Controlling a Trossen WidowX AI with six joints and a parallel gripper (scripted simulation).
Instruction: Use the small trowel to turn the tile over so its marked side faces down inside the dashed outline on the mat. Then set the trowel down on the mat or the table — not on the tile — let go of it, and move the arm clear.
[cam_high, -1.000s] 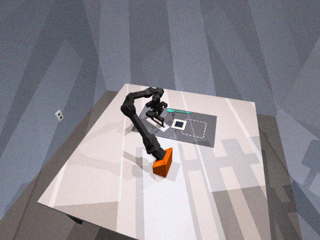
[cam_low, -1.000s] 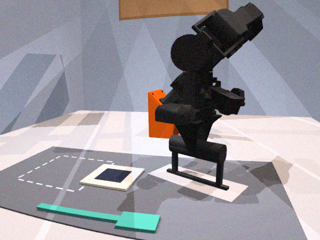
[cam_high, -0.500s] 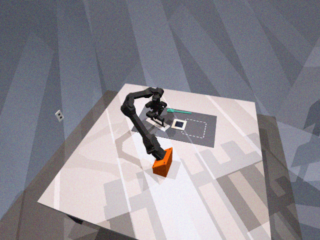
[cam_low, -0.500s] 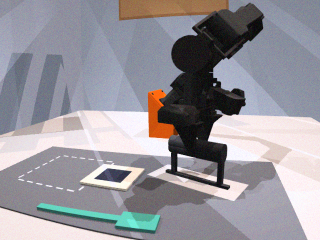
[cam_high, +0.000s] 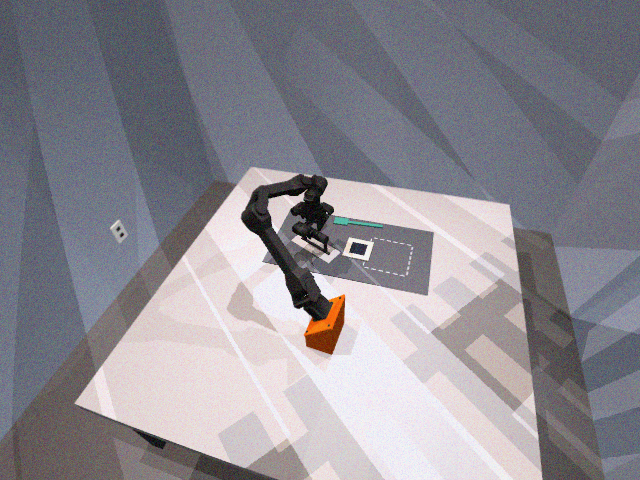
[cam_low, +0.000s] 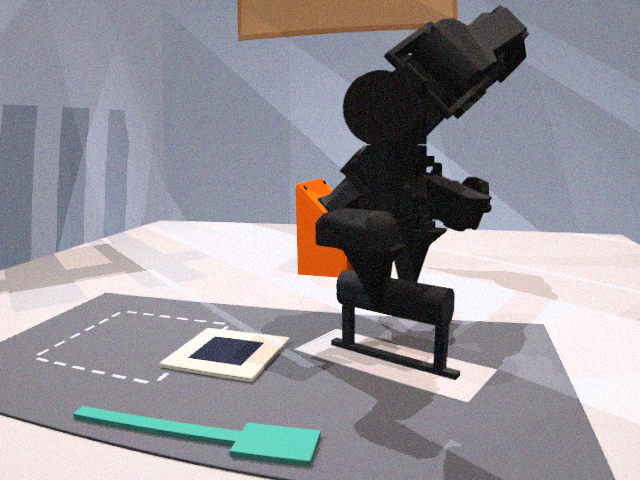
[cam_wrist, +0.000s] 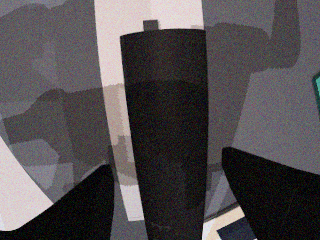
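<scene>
My gripper tip is now 30 mm above the trowel, 20 mm to the left of it and 10 mm past it. Also, from my gripper tip: grey mat: 140 mm to the right, 80 mm below, 50 mm ahead; green paddle: 190 mm ahead, 100 mm to the right, 60 mm below; tile: 170 mm to the right, 60 mm below, 40 mm ahead.
</scene>
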